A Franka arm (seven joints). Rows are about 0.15 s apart.
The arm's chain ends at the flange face. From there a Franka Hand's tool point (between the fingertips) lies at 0.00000 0.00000 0.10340 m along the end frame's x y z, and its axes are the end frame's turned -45 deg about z.
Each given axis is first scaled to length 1.
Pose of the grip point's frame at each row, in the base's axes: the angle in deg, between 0 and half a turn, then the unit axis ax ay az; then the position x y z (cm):
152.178 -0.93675 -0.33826 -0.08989 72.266 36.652 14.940
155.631 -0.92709 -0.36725 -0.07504 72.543 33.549 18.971
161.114 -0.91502 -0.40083 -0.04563 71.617 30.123 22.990
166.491 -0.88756 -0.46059 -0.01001 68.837 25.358 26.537
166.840 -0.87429 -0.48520 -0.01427 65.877 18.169 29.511
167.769 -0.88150 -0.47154 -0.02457 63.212 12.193 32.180
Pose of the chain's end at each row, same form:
150.393 -0.99886 0.04615 0.01178 72.258 31.539 23.927
154.222 -0.99979 0.01553 0.01334 72.735 29.049 28.279
160.564 -0.99957 -0.02017 0.02151 72.118 26.692 32.731
167.085 -0.99566 -0.08582 0.03605 69.768 23.120 36.589
167.220 -0.99304 -0.11365 0.03095 66.765 15.970 39.575
167.626 -0.99499 -0.09832 0.01830 63.802 10.025 42.273

